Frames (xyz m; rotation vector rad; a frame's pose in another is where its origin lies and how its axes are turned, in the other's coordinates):
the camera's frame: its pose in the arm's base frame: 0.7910 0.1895 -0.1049 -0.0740 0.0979 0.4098
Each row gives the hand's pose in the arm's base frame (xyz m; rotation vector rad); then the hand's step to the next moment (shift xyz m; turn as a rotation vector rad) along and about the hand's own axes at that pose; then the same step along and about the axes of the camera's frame.
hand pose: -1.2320 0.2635 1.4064 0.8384 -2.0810 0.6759
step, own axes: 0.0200 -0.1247 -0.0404 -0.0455 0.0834 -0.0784
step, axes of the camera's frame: 0.0633 -0.0978 0.0633 0.0454 0.1145 0.0028
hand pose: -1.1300 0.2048 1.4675 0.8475 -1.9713 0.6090
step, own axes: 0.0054 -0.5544 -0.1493 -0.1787 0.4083 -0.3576
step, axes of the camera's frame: 0.3382 -0.4415 0.1428 0.1788 0.5417 0.0332
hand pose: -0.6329 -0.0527 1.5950 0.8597 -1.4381 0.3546
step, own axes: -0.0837 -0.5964 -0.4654 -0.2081 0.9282 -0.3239
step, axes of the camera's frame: 0.6692 -0.3258 -0.1591 -0.0564 0.9911 0.1558
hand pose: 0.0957 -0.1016 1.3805 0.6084 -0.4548 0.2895
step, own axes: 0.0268 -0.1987 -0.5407 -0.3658 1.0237 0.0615
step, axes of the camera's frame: 0.3723 0.0744 -0.4341 -0.4258 0.9341 0.3628
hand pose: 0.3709 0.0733 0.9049 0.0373 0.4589 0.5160
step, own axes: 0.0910 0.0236 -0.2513 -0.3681 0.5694 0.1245
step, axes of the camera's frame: 0.0009 0.0742 -0.2578 -0.3620 0.4807 0.3363
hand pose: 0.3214 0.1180 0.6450 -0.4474 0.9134 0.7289
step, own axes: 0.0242 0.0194 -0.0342 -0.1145 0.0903 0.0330
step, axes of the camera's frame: -0.0166 0.0120 -0.0414 -0.0823 0.0680 0.1047
